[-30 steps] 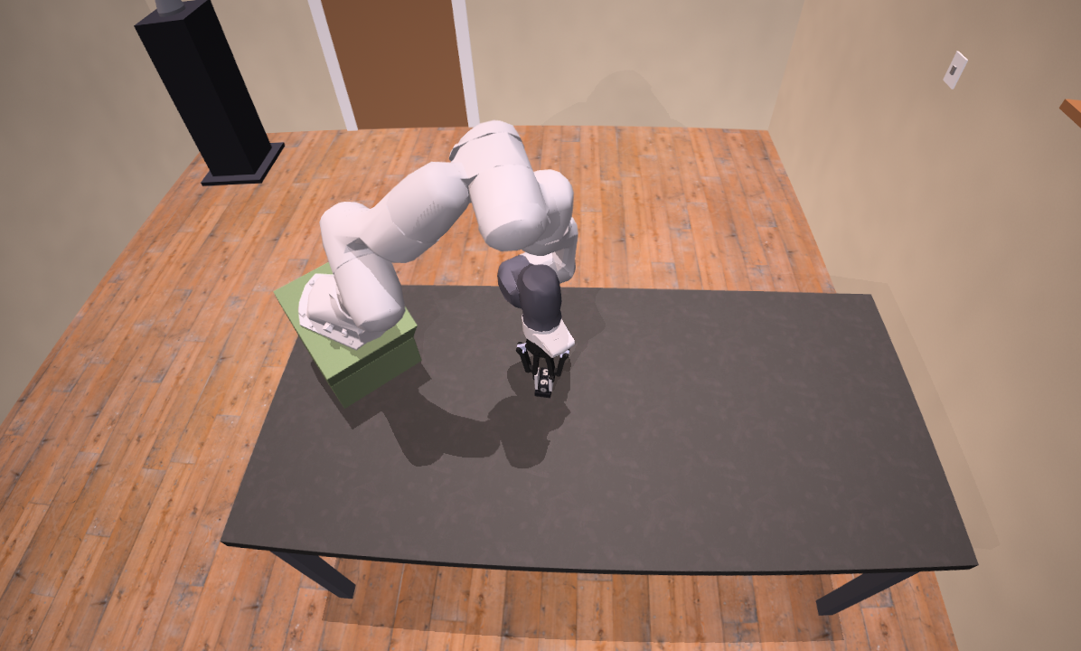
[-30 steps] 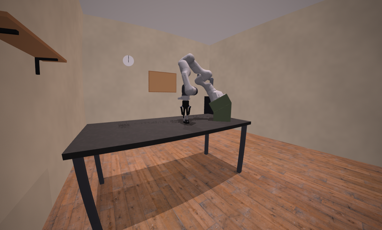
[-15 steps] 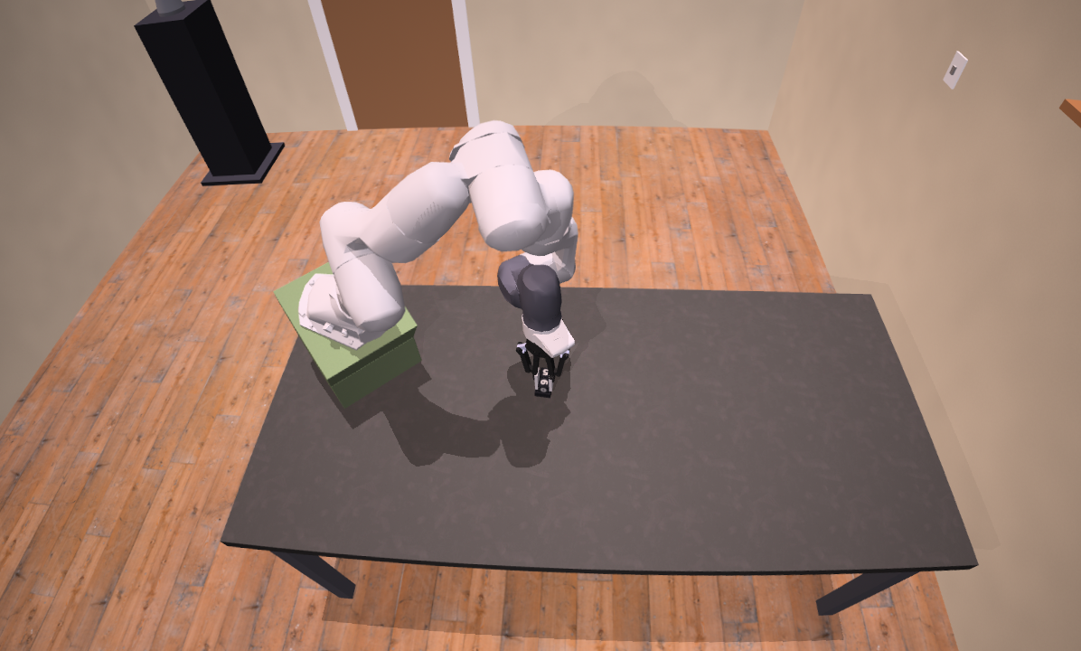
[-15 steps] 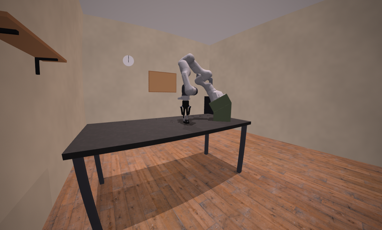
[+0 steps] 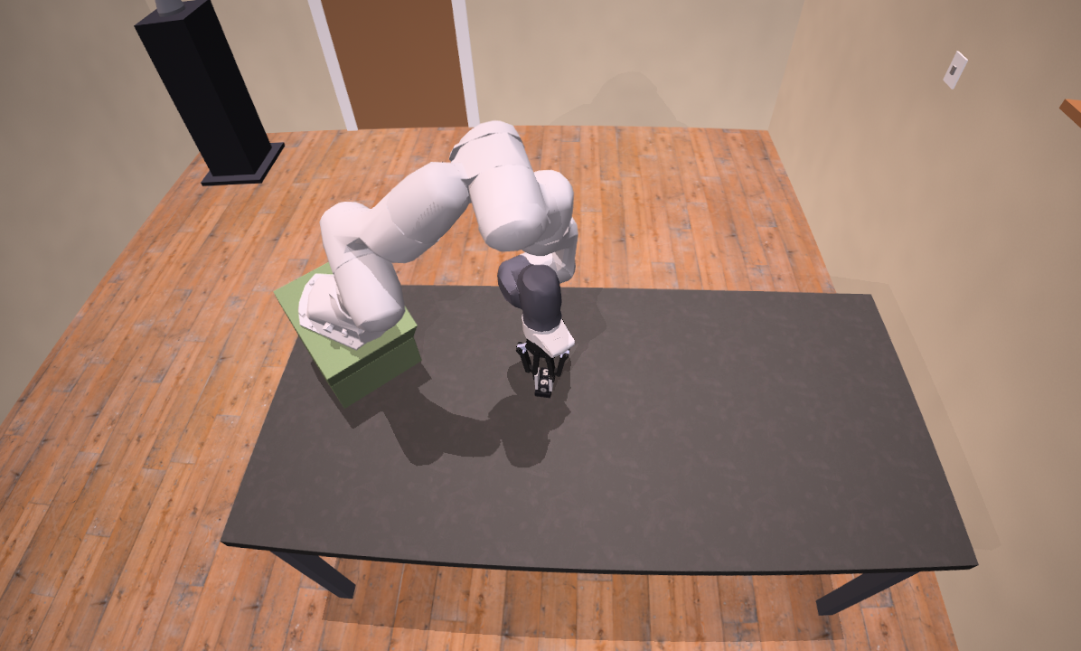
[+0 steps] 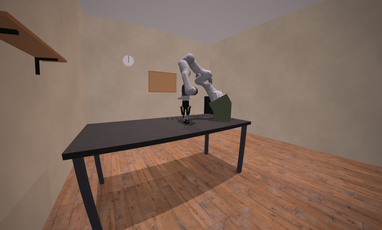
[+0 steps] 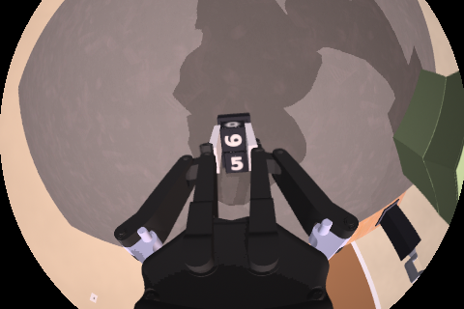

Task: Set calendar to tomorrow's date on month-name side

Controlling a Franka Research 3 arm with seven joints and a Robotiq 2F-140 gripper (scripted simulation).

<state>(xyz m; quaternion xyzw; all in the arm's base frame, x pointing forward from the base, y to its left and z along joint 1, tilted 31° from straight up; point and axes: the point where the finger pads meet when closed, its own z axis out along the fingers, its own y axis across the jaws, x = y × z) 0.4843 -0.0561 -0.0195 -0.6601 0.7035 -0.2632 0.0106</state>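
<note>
My hand is 3 cm above the dark date cube. From my hand the other things lie so: black tray (2 cm to the left, 4 cm below).
</note>
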